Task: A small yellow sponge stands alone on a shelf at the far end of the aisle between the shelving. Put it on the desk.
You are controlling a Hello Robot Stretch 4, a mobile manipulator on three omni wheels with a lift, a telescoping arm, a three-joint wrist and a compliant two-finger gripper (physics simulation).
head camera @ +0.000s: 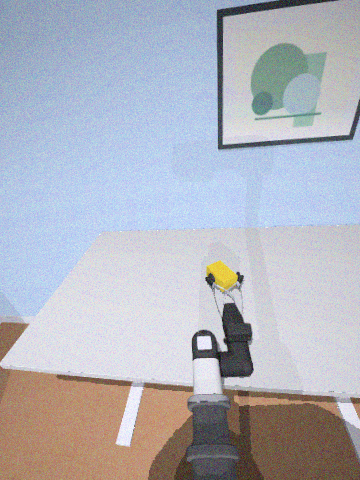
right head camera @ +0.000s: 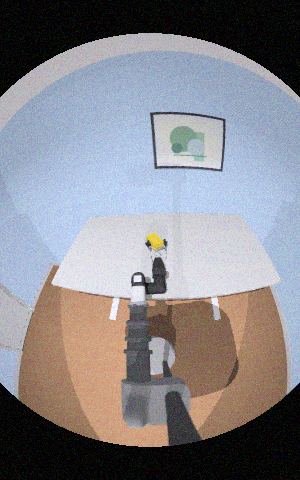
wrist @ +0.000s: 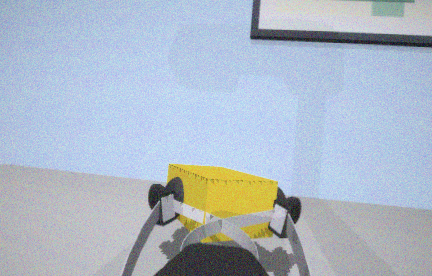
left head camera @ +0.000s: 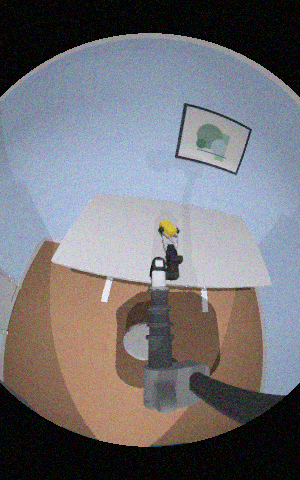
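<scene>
The small yellow sponge is held between the two dark fingertips of my gripper, which is shut on it. The sponge sits turned, with a corner toward the wrist. Sponge and gripper are over the pale desk, inside its edges. In the wrist view, dark finger shadows lie on the desk close below the fingertips. The sponge's underside is partly hidden by the fingers, and I cannot tell whether it touches the desk.
A blue wall rises behind the desk, with a framed picture on it. My extended arm crosses the desk's front edge. White desk legs show below that edge.
</scene>
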